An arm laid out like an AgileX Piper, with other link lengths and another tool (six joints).
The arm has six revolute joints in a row. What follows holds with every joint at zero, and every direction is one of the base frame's.
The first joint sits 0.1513 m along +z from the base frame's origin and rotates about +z.
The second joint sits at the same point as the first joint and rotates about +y.
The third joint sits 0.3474 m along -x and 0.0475 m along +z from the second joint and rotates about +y.
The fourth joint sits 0.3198 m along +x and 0.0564 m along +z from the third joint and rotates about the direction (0.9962, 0, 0.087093).
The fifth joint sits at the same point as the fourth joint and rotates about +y.
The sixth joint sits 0.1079 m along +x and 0.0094 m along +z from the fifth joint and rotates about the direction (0.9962, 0, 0.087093).
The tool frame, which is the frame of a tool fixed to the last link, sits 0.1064 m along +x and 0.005 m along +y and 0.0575 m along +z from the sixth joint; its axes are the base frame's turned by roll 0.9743, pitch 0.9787 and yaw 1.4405 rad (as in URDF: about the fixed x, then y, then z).
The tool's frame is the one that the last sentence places.
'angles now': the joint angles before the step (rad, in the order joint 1, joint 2, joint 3, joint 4, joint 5, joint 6). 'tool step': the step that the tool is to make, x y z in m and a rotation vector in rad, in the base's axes. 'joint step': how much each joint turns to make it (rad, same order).
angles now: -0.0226, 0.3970, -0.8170, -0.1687, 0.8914, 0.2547
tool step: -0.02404, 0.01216, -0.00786, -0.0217, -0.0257, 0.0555
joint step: -0.0005, -0.0950, 0.0370, 0.0600, 0.0234, -0.0800
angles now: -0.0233, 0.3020, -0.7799, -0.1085, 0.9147, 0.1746
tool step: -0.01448, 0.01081, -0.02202, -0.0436, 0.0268, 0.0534
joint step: -0.0001, -0.0716, 0.0474, 0.0458, 0.0439, -0.0906
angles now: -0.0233, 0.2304, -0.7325, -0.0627, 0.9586, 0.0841
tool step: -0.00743, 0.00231, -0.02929, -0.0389, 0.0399, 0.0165
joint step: -0.0001, -0.0602, 0.0643, 0.0017, 0.0326, -0.0458
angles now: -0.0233, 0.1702, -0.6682, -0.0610, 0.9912, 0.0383
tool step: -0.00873, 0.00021, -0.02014, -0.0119, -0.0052, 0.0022
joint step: -0.0001, -0.0717, 0.0606, -0.0027, 0.0051, -0.0105
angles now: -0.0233, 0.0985, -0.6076, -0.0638, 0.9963, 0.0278
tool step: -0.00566, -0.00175, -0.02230, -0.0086, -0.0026, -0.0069
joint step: 0.0001, -0.0698, 0.0658, -0.0116, 0.0013, 0.0011
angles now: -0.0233, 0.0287, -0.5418, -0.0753, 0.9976, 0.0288
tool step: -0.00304, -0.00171, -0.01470, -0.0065, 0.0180, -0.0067
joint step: 0.0001, -0.0329, 0.0306, -0.0096, 0.0202, 0.0001
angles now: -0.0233, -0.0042, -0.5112, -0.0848, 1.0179, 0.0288
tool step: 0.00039, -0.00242, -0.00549, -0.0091, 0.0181, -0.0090
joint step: 0.0000, 0.0000, 0.0067, -0.0135, 0.0114, 0.0012
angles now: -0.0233, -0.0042, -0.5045, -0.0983, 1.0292, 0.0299
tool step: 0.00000, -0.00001, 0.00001, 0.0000, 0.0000, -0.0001
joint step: -0.0001, 0.0000, 0.0000, 0.0000, 0.0000, 0.0000
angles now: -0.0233, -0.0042, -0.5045, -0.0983, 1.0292, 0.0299
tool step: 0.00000, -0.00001, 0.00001, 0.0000, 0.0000, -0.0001
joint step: -0.0001, 0.0000, 0.0000, 0.0000, 0.0000, 0.0000
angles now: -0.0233, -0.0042, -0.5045, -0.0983, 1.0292, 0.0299
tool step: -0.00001, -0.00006, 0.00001, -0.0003, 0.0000, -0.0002
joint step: 0.0000, 0.0000, 0.0000, -0.0004, 0.0000, 0.0000
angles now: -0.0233, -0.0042, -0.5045, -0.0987, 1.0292, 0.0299
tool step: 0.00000, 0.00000, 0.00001, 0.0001, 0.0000, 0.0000
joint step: 0.0001, 0.0000, 0.0000, 0.0000, 0.0000, 0.0001
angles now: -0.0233, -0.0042, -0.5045, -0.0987, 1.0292, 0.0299
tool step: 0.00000, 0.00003, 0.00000, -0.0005, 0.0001, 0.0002
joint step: -0.0001, 0.0000, 0.0000, 0.0001, 0.0000, -0.0006
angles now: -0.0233, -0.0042, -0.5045, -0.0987, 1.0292, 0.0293
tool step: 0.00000, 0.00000, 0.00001, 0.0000, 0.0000, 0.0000
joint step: 0.0000, 0.0000, 0.0000, 0.0000, 0.0000, 0.0000
